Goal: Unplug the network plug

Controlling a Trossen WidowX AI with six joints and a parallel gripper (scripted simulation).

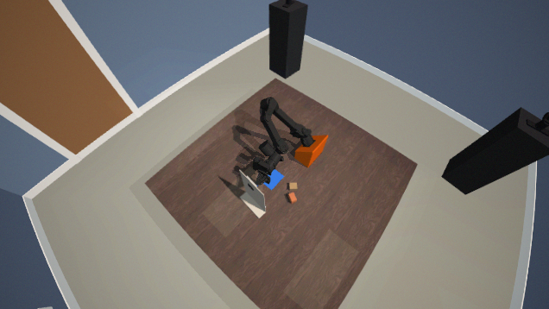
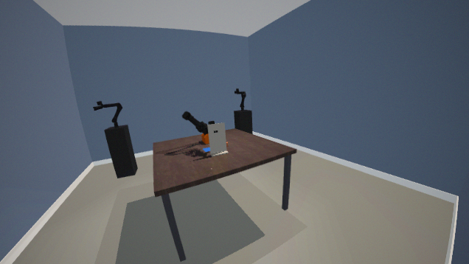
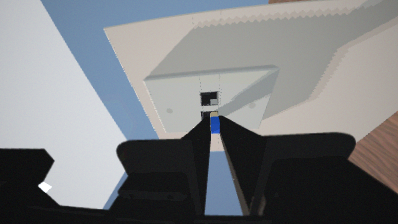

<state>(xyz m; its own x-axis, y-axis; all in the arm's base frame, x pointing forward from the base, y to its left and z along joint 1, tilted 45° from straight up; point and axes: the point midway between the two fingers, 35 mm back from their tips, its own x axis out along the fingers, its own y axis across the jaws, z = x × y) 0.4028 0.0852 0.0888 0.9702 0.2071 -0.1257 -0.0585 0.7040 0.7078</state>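
Now: the blue plug right at my gripper tip. Round my gripper tip: orange cube: 20 cm below, 14 cm to the left, 14 cm behind; blue marked square: 22 cm below, 16 cm behind, 5 cm to the right; upright grey panel: 8 cm below, 2 cm ahead, 1 cm to the right.
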